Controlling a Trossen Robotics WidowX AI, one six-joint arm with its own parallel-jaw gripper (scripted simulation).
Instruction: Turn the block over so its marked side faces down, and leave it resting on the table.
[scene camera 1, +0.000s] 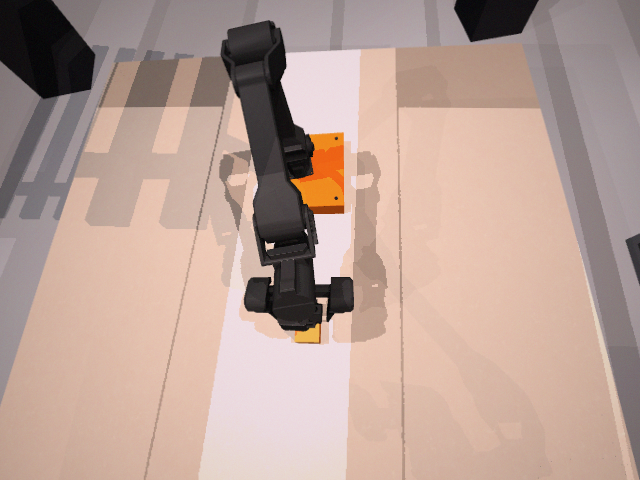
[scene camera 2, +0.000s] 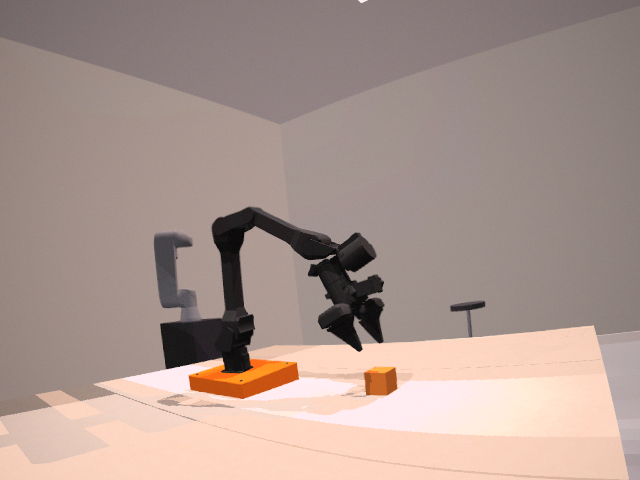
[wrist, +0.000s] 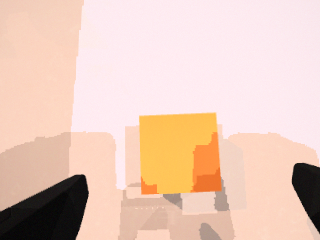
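Labels:
Gripper visible in scene camera 1 (303, 319), the wrist view and scene camera 2. On the gripper, (scene camera 2: 378, 333) and (wrist: 64, 203) are the same spot.

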